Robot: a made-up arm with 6 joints. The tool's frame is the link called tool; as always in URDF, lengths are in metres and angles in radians. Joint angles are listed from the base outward.
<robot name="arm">
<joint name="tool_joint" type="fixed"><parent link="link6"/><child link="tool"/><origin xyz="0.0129 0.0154 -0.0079" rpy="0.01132 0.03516 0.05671"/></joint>
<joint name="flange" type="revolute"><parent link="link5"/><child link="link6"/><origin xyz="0.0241 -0.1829 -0.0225" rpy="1.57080 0.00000 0.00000"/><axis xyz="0 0 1"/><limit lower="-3.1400" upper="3.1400"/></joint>
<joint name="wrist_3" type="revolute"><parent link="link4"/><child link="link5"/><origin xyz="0.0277 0.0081 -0.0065" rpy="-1.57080 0.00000 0.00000"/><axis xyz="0 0 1"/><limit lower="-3.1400" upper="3.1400"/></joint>
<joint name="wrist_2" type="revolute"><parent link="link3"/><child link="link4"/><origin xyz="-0.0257 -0.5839 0.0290" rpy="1.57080 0.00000 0.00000"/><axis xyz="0 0 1"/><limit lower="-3.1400" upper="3.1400"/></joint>
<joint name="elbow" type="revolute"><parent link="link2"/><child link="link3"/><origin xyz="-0.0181 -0.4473 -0.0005"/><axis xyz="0 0 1"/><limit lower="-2.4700" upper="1.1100"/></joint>
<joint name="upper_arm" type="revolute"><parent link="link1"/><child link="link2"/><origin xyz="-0.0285 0.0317 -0.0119" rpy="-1.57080 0.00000 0.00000"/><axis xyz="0 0 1"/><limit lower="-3.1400" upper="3.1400"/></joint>
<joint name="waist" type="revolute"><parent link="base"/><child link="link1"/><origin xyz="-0.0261 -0.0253 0.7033"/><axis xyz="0 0 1"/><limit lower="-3.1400" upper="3.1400"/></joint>
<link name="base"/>
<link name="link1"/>
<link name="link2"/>
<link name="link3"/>
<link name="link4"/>
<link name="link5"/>
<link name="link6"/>
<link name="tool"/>
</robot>
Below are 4 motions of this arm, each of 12 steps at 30 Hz.
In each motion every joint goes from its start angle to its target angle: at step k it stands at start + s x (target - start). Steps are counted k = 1, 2, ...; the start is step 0. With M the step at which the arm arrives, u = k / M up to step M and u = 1 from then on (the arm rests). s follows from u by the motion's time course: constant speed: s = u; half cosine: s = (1 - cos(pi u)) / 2; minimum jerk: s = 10 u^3 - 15 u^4 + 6 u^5.
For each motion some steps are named. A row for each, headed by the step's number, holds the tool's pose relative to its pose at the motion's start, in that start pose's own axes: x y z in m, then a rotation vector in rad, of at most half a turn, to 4 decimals.
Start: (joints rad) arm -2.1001 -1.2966 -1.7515 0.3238 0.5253 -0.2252
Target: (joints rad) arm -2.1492 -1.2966 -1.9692 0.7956 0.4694 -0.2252
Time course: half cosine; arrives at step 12
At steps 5, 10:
5: -0.0622 0.0445 -0.0246 -0.1116 -0.1121 0.1490
10: -0.1577 0.1038 -0.0804 -0.2955 -0.2739 0.3681

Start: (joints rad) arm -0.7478 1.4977 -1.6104 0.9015 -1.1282 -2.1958
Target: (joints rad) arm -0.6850 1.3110 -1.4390 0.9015 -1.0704 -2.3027
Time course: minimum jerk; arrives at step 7
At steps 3, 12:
3: -0.0227 0.0229 0.0091 -0.0229 0.0072 -0.0277
12: -0.0636 0.0585 0.0282 -0.0623 0.0169 -0.0745

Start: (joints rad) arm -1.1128 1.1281 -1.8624 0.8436 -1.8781 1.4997
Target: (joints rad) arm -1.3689 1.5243 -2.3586 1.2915 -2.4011 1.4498
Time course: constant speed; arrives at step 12
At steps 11, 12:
11: 0.0353 0.2008 0.1003 -0.3656 -0.3072 -0.0422
12: 0.0410 0.2167 0.1091 -0.3932 -0.3358 -0.0543

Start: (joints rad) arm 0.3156 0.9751 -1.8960 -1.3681 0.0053 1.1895
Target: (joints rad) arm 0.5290 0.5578 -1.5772 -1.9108 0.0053 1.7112
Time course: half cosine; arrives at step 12
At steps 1, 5, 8, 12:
1: -0.0009 -0.0010 0.0031 0.0030 -0.0013 0.0020
5: -0.0234 -0.0272 0.0664 0.0667 -0.0285 0.0418
8: -0.0548 -0.0657 0.1318 0.1368 -0.0569 0.0823
12: -0.0789 -0.0975 0.1723 0.1840 -0.0750 0.1076

